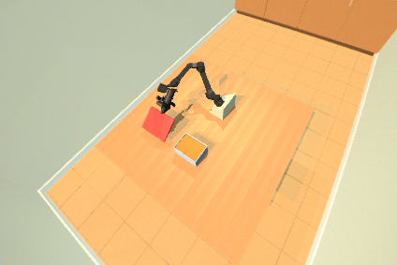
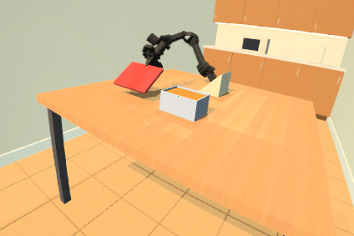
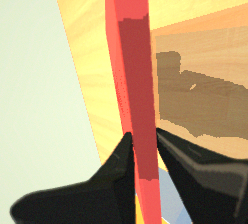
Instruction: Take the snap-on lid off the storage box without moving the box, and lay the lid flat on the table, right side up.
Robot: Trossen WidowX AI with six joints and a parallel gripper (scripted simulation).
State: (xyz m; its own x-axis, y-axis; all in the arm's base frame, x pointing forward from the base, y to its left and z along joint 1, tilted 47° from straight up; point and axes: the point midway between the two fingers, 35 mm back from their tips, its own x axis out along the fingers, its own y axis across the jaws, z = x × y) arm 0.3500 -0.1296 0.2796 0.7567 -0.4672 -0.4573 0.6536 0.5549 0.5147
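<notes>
My gripper tip is 7 cm short of the lid and 4 cm above it. The rest, counted from my gripper tip: storage box 7 cm ahead, 32 cm to the left, 11 cm below.
</notes>
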